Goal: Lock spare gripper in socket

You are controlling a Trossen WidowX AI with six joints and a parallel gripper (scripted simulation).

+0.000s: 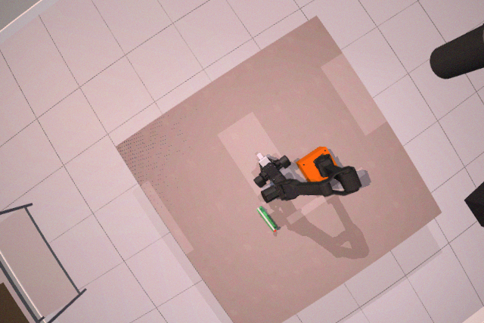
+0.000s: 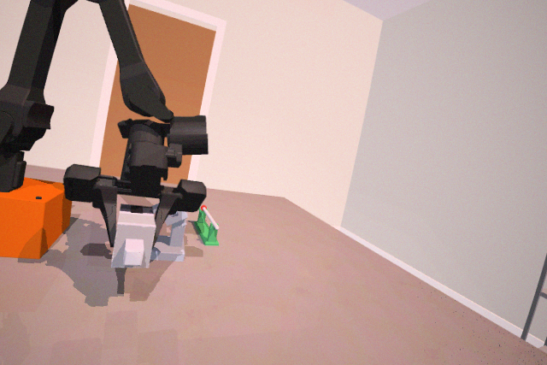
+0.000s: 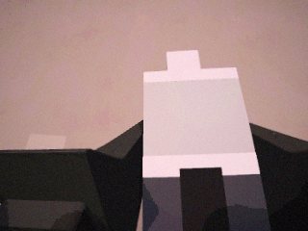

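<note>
The grey mount is 6 cm ahead of my gripper tip, 16 cm to the left of it and 3 cm below it. From my gripper tip the other things lie so: green cradle (17 cm ahead, 26 cm to the left, 6 cm below); spare gripper (1 cm to the left, 1 cm above).
</note>
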